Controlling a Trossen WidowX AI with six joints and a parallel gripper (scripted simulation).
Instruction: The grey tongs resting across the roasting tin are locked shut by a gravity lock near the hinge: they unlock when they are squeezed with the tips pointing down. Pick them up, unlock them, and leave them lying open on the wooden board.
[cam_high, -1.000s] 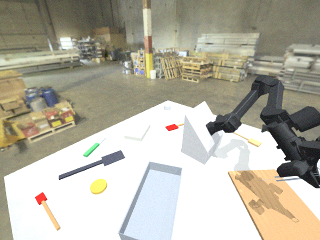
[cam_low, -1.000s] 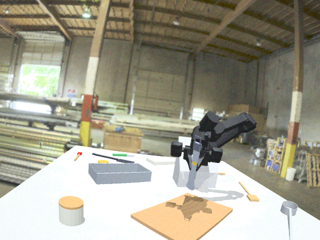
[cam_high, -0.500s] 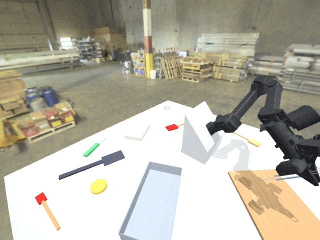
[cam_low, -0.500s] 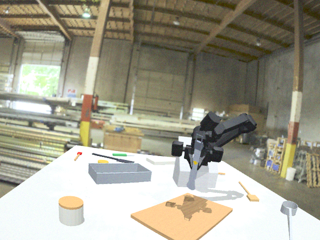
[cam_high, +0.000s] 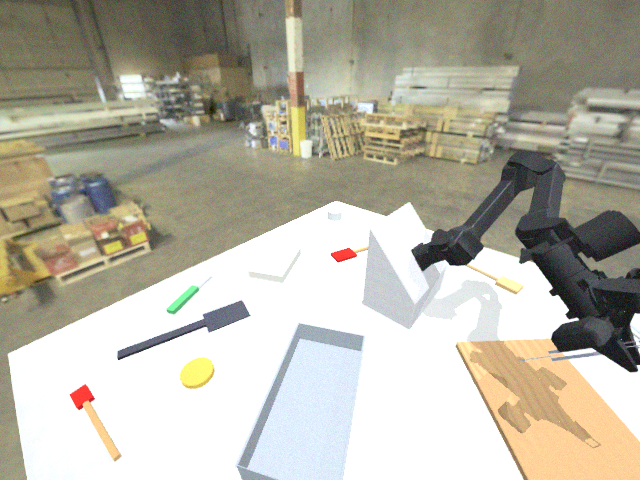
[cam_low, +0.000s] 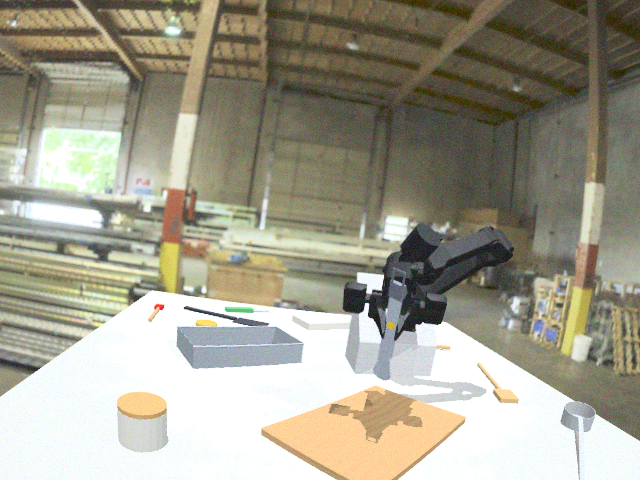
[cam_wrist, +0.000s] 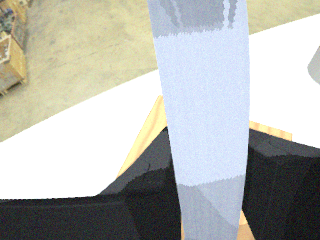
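The wooden board is 190 mm below my gripper tip, 30 mm to the right of it and 20 mm behind it. From my gripper tip the other things lie so: black spatula (760 mm to the right, 350 mm ahead, 200 mm below); then lidded canister (390 mm ahead, 170 mm below, 90 mm to the left); then grey roasting tin (400 mm to the right, 280 mm ahead, 170 mm below).
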